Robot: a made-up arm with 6 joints.
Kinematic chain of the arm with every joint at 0, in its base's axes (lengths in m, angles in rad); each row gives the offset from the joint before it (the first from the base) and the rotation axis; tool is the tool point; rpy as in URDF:
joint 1: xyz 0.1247 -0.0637 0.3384 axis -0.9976 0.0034 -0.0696
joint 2: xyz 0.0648 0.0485 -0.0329 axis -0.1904 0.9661 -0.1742
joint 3: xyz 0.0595 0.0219 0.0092 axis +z
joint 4: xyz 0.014 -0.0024 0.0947 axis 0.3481 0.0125 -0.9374
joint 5: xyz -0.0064 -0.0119 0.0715 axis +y
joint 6: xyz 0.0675 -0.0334 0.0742 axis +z
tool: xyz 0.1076 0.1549 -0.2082 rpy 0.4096 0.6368 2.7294
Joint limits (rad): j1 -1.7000..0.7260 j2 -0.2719..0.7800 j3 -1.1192..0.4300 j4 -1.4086..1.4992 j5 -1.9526..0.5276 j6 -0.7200..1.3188
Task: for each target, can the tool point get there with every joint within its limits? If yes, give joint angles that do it. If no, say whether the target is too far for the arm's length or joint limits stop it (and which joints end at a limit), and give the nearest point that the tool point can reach.
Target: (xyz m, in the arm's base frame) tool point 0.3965 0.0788 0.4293
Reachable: yes | joints 0.0178 -0.1274 0.1965 0.8949 -0.4853 0.8230
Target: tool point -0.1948 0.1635 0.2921
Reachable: no: joint limits stop it (at a limit: joint 1, joint 2, joint 3, joint 4) | nearest point -0.0131 0.1747 0.3467 | short by 0.190 m
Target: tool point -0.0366 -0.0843 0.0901
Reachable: no: joint limits stop it (at a limit: joint 1, joint 2, joint 4, joint 6) | nearest point 0.0241 -0.1172 0.1643 | short by 0.101 m
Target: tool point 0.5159 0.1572 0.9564
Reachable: no: too far | nearest point 0.4036 0.0735 0.7250 | short by 0.271 m
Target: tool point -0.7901 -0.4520 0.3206
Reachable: no: too far | nearest point -0.0631 -0.3008 0.3532 | short by 0.743 m
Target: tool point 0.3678 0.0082 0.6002
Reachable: yes | joints -0.9863 0.1973 0.1791 -0.1272 -1.3688 0.8409
